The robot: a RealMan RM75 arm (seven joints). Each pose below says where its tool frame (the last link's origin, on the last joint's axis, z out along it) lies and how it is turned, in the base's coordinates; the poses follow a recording.
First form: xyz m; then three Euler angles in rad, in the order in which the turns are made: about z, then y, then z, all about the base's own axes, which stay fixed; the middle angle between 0 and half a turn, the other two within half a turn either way.
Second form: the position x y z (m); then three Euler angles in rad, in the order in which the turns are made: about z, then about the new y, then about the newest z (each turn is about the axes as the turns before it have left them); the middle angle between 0 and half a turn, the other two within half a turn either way. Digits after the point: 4 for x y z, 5 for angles.
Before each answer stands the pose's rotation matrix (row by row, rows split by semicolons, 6 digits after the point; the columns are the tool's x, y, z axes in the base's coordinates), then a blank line. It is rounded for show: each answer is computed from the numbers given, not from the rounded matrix.
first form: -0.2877 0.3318 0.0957 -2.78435 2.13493 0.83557
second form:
0.595358 0.569438 0.566823; 0.136969 -0.767082 0.626757; 0.791699 -0.295508 -0.534684

-0.2877 0.3318 0.0957 0.83557 2.13493 -2.78435
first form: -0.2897 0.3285 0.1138 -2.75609 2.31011 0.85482
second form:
0.693476 0.532790 0.485001; 0.224223 -0.799331 0.557489; 0.684701 -0.277857 -0.673781

-0.2897 0.3285 0.1138 0.85482 2.31011 -2.75609
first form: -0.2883 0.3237 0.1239 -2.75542 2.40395 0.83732
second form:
0.738742 0.501543 0.450239; 0.257119 -0.827217 0.499601; 0.623017 -0.253311 -0.740056

-0.2883 0.3237 0.1239 0.83732 2.40395 -2.75542
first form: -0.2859 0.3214 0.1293 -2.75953 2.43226 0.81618
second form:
0.753928 0.482212 0.446165; 0.257555 -0.841725 0.474515; 0.604365 -0.242838 -0.758797

-0.2859 0.3214 0.1293 0.81618 2.43226 -2.75953
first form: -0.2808 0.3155 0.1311 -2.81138 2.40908 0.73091
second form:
0.740123 0.451986 0.497922; 0.228083 -0.865269 0.446416; 0.632610 -0.216835 -0.743496

-0.2808 0.3155 0.1311 0.73091 2.40908 -2.81138
